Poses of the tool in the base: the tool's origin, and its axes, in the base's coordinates. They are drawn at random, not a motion.
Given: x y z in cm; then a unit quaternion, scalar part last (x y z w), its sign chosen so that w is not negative.
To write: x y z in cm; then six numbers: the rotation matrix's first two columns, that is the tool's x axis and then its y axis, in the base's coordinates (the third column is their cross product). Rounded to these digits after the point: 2 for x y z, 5 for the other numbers.
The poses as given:
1: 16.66 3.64 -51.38 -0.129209 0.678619 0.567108 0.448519
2: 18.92 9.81 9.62 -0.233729 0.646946 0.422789 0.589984
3: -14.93 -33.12 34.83 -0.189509 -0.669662 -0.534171 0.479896
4: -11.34 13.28 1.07 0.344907 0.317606 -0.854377 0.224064
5: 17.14 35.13 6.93 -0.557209 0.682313 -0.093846 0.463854
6: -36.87 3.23 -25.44 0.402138 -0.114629 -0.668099 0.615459
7: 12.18 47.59 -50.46 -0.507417 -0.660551 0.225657 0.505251
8: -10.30 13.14 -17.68 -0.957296 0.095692 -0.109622 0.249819
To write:
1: 16.66 3.64 -51.38 -0.56427 0.33335 -0.75530 -0.68409 0.32339 0.65380
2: 18.92 9.81 9.62 -0.19458 0.19646 -0.96101 -0.80130 0.53324 0.27125
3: -14.93 -33.12 34.83 -0.46757 -0.25888 0.84520 0.76651 0.35750 0.53354
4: -11.34 13.28 1.07 -0.66167 -0.16378 -0.73169 0.60196 -0.69784 -0.38815
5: 17.14 35.13 6.93 0.05128 -0.84744 -0.52840 -0.67332 0.36142 -0.64499
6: -36.87 3.23 -25.44 0.08101 -0.91457 -0.39624 0.73018 -0.21614 0.64817
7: 12.18 47.59 -50.46 0.02550 0.89838 0.43848 0.44232 0.38321 -0.81086
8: -10.30 13.14 -17.68 0.95765 -0.23798 0.16207 -0.12844 -0.85687 -0.49928
